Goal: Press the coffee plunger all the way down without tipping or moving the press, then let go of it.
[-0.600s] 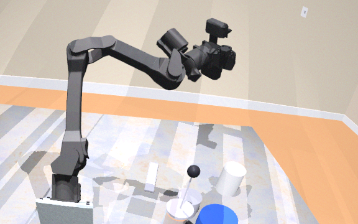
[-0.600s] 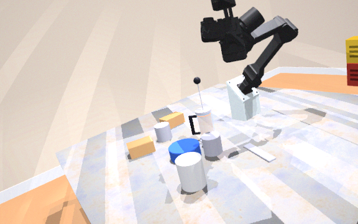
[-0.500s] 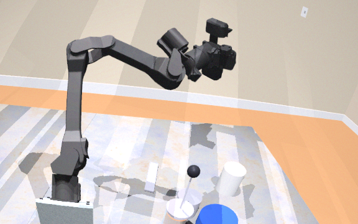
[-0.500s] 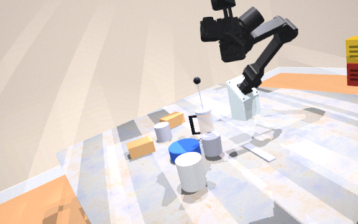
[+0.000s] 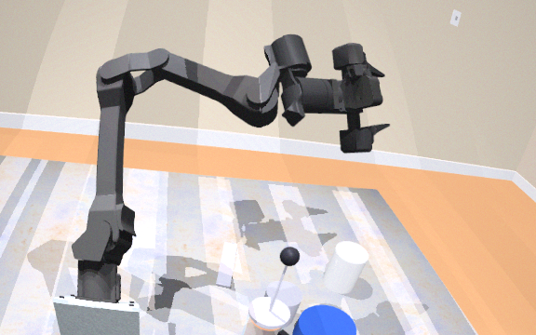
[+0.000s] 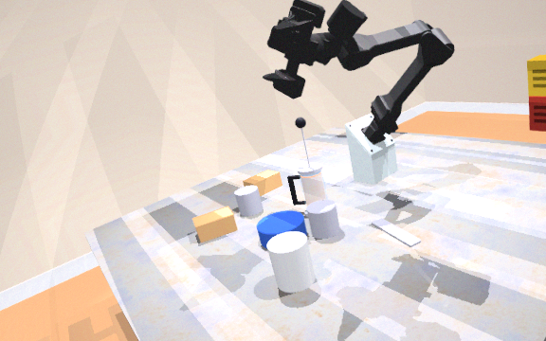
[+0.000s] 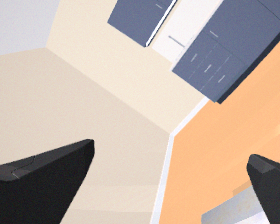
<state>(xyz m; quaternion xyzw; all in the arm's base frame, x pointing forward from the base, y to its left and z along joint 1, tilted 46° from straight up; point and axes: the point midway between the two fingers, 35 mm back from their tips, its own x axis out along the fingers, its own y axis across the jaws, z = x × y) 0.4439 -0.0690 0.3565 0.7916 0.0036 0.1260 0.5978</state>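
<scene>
The coffee press is 190 mm behind my gripper tip, 220 mm to the right of it and 320 mm below it. Also, from my gripper tip: blue cylinder 50 mm behind, 180 mm to the right, 420 mm below; then flat white bar 210 mm behind, 50 mm to the left, 440 mm below.
</scene>
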